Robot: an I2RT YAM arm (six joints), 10 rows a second.
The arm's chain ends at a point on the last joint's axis. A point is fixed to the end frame.
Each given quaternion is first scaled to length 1.
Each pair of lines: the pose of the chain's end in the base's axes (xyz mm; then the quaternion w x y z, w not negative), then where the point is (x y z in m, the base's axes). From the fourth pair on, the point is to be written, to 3 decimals.
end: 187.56, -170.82, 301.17, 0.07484, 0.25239, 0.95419, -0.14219
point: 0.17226 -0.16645 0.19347
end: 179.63, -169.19, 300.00, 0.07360, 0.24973, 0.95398, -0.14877
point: 0.16363 -0.16621 0.19236
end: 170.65, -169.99, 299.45, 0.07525, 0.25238, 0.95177, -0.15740
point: 0.15466 -0.16879 0.19177
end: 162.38, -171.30, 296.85, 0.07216, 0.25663, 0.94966, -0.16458
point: 0.146 -0.171 0.189
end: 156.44, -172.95, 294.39, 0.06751, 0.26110, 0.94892, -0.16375
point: 0.139 -0.172 0.187
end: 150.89, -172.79, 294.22, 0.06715, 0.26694, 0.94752, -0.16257
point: 0.134 -0.172 0.187
